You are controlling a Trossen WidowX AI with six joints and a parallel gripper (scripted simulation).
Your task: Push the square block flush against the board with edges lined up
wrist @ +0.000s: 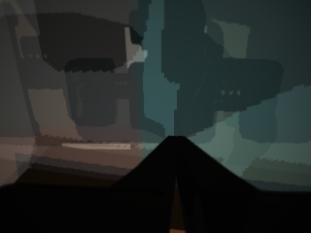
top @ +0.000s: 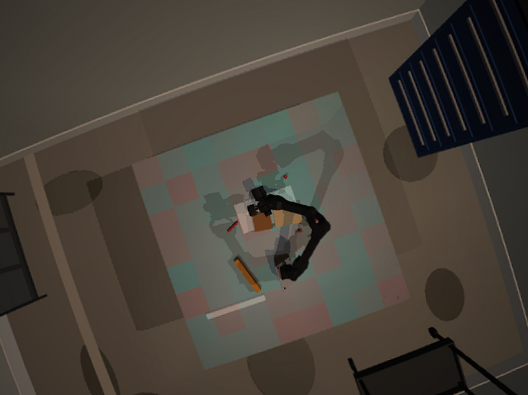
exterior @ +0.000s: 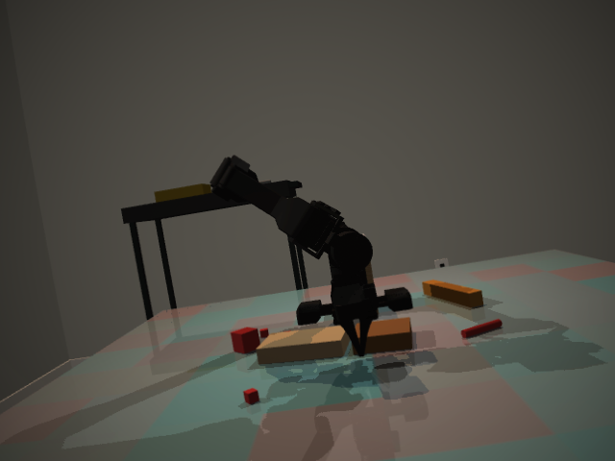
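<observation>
The orange-brown square block lies 8 cm behind my gripper tip, 3 cm to the left of it and 1 cm above it. Also, from my gripper tip: tan board: 11 cm to the right, 8 cm behind, 1 cm above; then long orange bar: 37 cm behind, 18 cm to the left, 1 cm above; then big red cube: 25 cm to the right, 14 cm behind, 1 cm above.
</observation>
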